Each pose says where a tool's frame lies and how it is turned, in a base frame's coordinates. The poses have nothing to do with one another.
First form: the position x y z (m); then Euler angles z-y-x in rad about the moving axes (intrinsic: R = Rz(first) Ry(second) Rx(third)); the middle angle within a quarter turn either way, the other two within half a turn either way.
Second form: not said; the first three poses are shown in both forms.
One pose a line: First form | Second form
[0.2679 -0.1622 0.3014 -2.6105 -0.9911 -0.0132] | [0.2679 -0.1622 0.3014 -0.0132 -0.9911 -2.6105]
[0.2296 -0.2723 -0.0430 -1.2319 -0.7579 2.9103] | [0.2296 -0.2723 -0.0430 2.9103 -0.7579 -1.2319]
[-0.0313 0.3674 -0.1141 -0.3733 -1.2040 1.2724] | [-0.0313 0.3674 -0.1141 1.2724 -1.2040 -0.3733]
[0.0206 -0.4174 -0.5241 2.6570 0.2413 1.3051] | [0.0206 -0.4174 -0.5241 1.3051 0.2413 2.6570]
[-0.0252 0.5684 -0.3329 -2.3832 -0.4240 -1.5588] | [-0.0252 0.5684 -0.3329 -1.5588 -0.4240 -2.3832]
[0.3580 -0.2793 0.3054 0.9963 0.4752 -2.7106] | [0.3580 -0.2793 0.3054 -2.7106 0.4752 0.9963]
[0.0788 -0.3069 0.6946 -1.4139 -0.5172 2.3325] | [0.0788 -0.3069 0.6946 2.3325 -0.5172 -1.4139]
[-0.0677 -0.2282 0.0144 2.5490 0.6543 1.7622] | [-0.0677 -0.2282 0.0144 1.7622 0.6543 2.5490]
